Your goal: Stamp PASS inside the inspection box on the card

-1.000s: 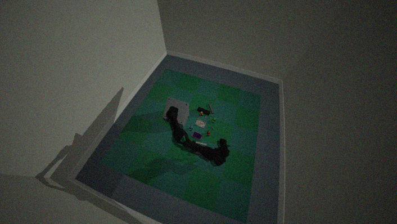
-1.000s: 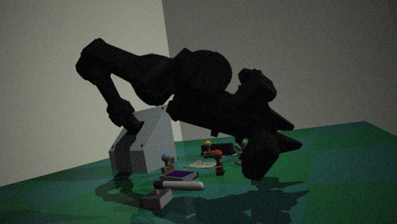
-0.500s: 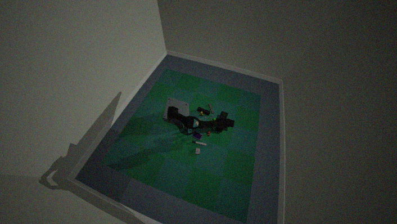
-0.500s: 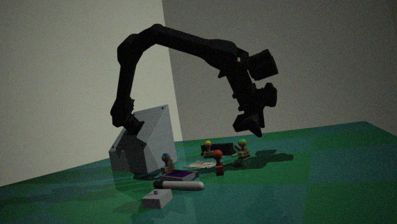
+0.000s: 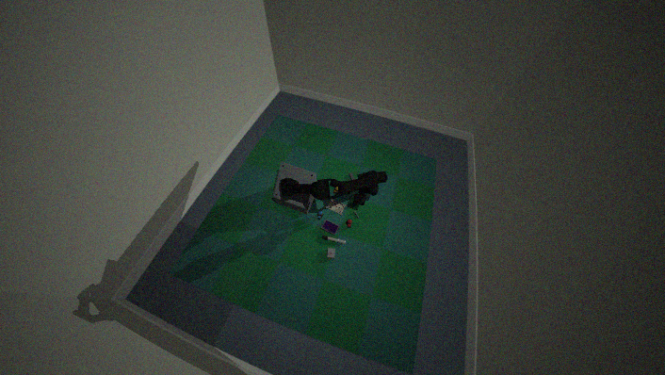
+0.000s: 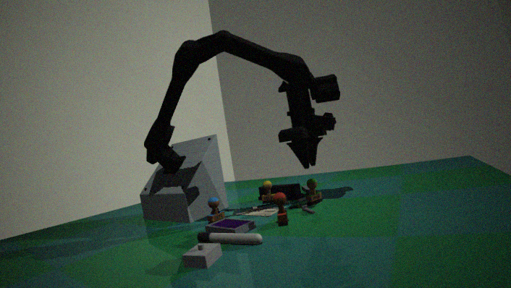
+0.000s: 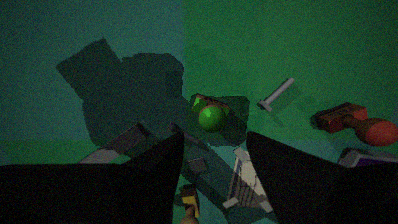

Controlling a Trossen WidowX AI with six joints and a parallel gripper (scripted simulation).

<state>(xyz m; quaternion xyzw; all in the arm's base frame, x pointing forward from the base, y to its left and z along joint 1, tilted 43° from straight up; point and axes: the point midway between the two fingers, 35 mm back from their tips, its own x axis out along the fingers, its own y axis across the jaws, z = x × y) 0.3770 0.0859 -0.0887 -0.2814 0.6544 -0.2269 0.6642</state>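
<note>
Right now my gripper tip is 7 cm above the green-knobbed stamp. The rest, counted from my gripper tip: pale card 12 cm behind, 9 cm below, 8 cm to the right; yellow-knobbed stamp 15 cm behind, 7 cm below, 2 cm to the left; dark tray 14 cm behind, 8 cm below, 6 cm to the left.
</note>
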